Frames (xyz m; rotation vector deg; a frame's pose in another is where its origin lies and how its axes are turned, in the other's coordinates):
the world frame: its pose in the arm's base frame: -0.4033 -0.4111 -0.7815 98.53 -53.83 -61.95
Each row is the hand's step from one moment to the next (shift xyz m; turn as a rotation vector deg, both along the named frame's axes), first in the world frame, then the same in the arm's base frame.
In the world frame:
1: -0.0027 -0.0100 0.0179 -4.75 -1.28 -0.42
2: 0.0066 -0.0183 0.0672 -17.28 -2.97 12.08
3: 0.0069 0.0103 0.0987 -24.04 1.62 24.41
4: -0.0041 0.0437 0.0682 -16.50 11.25 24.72
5: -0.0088 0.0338 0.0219 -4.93 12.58 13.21
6: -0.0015 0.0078 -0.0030 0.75 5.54 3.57
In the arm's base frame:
1: -0.0161 0.0008 -0.0129 -1.03 4.83 0.20
2: -0.0577 -0.0183 -0.0350 -16.64 13.25 -0.99
3: -0.0910 -0.0368 -0.0161 -31.05 14.42 2.15
4: -0.0711 -0.0297 0.0254 -30.17 4.32 9.00
5: -0.0282 -0.0094 0.0286 -15.75 -3.39 9.88
6: 0.0012 -0.0004 0.0084 -3.86 -3.51 4.10

